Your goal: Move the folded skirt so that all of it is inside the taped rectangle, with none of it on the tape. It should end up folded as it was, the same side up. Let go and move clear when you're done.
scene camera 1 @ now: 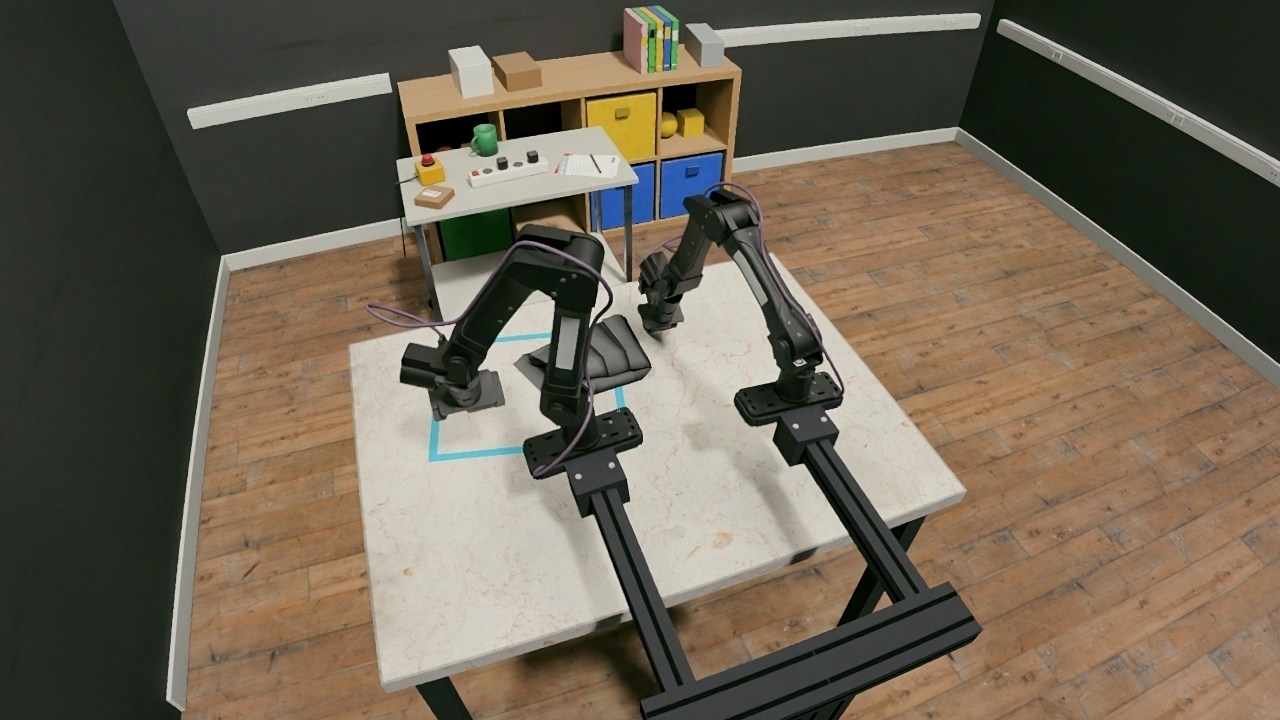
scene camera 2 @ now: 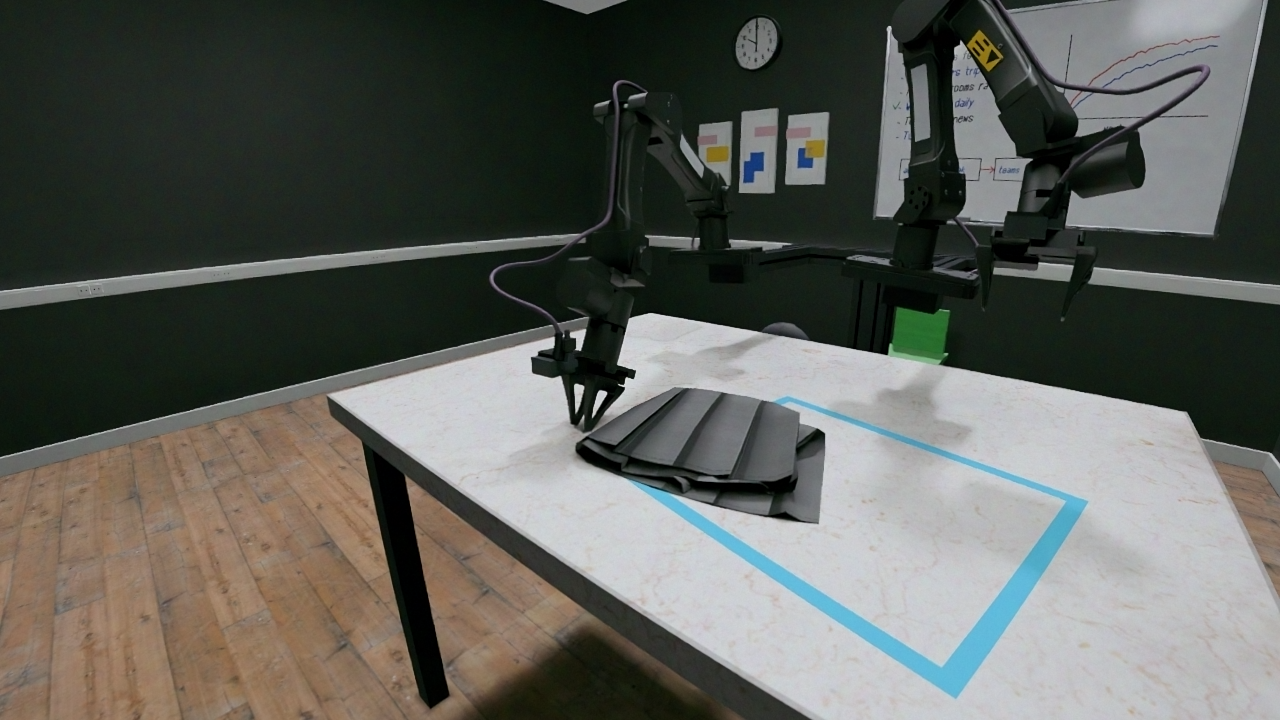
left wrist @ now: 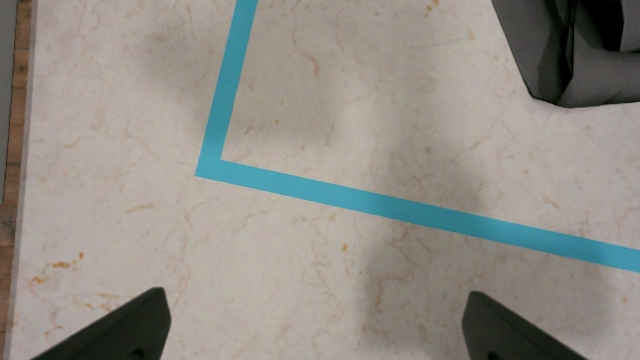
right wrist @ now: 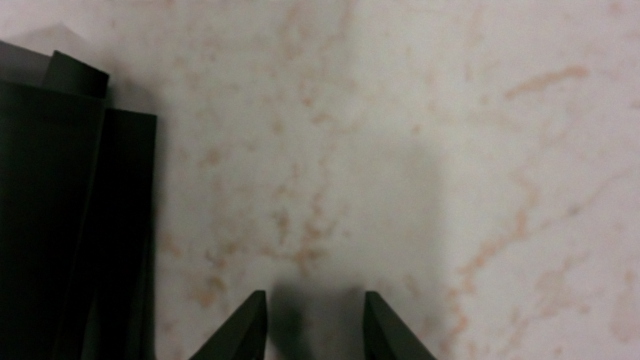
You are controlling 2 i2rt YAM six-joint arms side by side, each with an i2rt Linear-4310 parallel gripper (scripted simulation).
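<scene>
My left gripper (scene camera 2: 1021, 314) appears also in scene camera 1 (scene camera 1: 468, 405) and in the left wrist view (left wrist: 316, 304). My right gripper (scene camera 2: 581, 427) is visible in scene camera 1 (scene camera 1: 652, 330) and in the right wrist view (right wrist: 315, 307) as well. A dark grey pleated skirt (scene camera 2: 746, 454) appears again in scene camera 1 (scene camera 1: 613, 357), in the left wrist view (left wrist: 573, 61) and in the right wrist view (right wrist: 84, 172).
</scene>
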